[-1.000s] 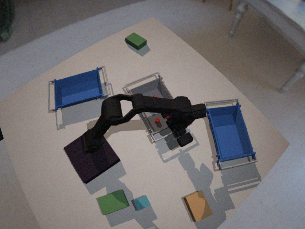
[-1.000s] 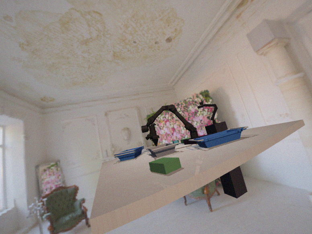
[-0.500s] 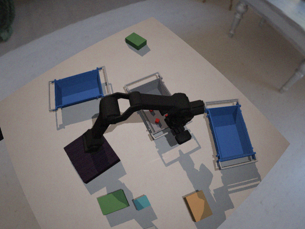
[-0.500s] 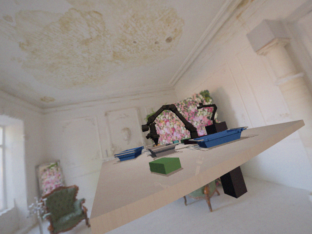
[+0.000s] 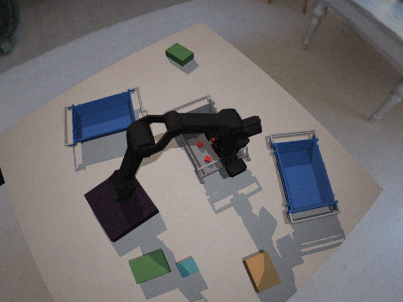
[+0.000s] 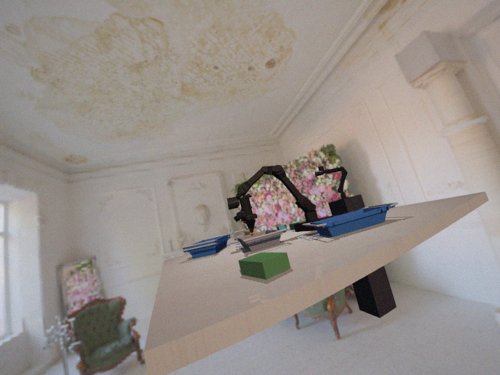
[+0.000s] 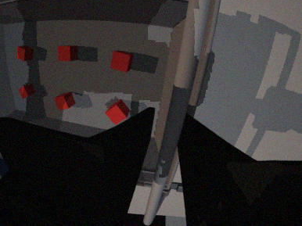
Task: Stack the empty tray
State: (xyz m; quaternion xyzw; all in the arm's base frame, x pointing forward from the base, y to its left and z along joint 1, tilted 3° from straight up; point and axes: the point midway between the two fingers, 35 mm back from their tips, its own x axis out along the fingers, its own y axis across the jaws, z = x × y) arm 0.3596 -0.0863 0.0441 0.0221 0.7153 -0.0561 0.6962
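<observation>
The red block is 30 mm behind my gripper tip, 50 mm to the left of it and 60 mm below it. Round my gripper tip: blue tray (300 mm behind, 440 mm to the left, 20 mm below); then orange block (120 mm behind, 400 mm to the right, 40 mm below); then teal block (310 mm behind, 250 mm to the right, 50 mm below).
</observation>
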